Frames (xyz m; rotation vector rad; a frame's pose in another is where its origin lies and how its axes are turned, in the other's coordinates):
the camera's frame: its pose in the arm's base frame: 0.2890 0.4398 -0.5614 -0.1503 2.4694 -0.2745
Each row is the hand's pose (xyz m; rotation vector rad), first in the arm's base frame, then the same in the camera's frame.
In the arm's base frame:
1: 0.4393 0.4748 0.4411 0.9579 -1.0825 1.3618
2: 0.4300 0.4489 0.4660 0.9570 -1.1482 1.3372
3: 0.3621 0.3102 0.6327 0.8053 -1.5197 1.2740
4: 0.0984 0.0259 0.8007 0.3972 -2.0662 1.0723
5: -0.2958 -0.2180 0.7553 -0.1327 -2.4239 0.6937
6: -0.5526 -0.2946 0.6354 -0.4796 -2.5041 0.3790
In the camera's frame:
1: -0.7164 -0.2057 -0.6880 0.8637 1.6949 -1.5501
2: -0.7192 -0.2363 -0.7088 0.8189 1.6742 -1.5104
3: -0.7399 -0.4071 -0.8572 0.7057 1.5590 -1.1874
4: -0.5817 -0.7118 -1.1036 0.5331 1.3956 -0.6129
5: -0.2017 -0.9222 -1.2717 0.3215 1.2903 -0.0350
6: 0.0848 -0.9583 -1.3246 0.1648 1.2633 0.3162

